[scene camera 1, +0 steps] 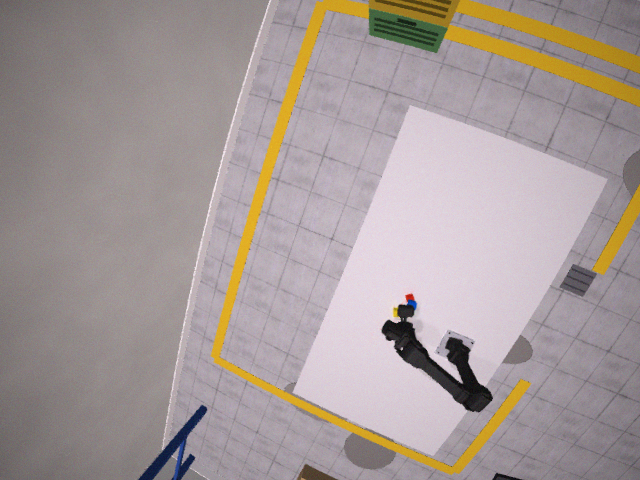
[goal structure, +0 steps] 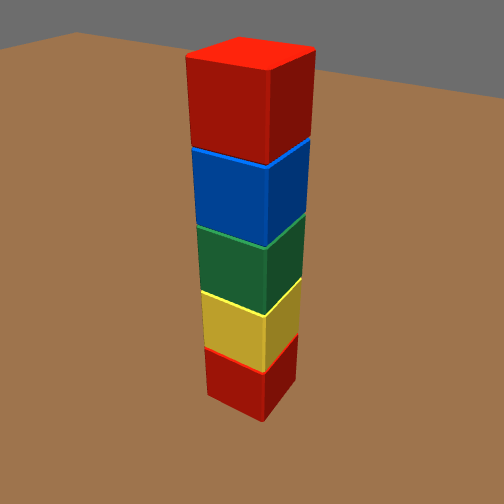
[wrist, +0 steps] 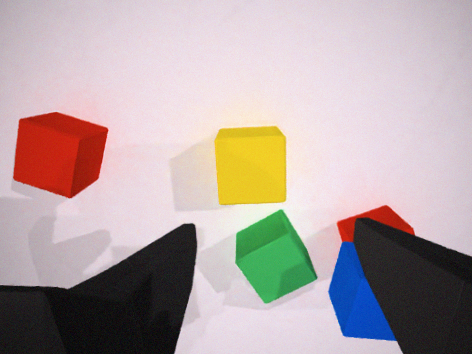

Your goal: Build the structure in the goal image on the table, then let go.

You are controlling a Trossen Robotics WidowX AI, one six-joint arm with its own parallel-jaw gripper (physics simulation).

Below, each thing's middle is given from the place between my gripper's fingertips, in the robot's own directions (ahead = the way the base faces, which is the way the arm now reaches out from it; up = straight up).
Right now the yellow cube (wrist: pixel 251 162) is 10 mm ahead of my hand, 10 mm to the left of it and 60 mm below it. From my hand the other things lie so: green cube (wrist: pixel 271 255): 40 mm behind, 10 mm to the right, 60 mm below; then blue cube (wrist: pixel 359 315): 40 mm behind, 60 mm to the right, 20 mm below.
